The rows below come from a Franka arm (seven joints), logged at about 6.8 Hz.
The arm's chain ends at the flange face. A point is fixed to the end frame.
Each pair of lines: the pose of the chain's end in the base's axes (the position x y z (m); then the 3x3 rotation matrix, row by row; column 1 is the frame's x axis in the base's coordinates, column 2 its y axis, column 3 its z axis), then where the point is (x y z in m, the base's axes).
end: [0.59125, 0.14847, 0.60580], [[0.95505, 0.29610, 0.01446], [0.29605, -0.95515, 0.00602], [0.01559, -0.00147, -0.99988]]
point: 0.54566 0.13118 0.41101
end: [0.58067, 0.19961, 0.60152], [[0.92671, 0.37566, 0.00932], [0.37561, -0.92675, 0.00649], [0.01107, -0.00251, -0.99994]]
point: 0.53581 0.17839 0.40695
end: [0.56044, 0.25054, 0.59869], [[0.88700, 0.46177, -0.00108], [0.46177, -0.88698, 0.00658], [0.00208, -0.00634, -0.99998]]
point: 0.51590 0.22502 0.40457
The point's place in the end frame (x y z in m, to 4 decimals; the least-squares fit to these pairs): -0.0517 0.0033 0.1940
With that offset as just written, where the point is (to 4 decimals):
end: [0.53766, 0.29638, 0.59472], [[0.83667, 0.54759, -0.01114], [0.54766, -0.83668, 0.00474], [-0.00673, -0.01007, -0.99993]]
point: 0.4941 0.2662 0.4010
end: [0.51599, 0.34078, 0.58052], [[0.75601, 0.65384, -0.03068], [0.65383, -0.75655, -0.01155], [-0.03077, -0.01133, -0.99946]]
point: 0.4731 0.3022 0.3882
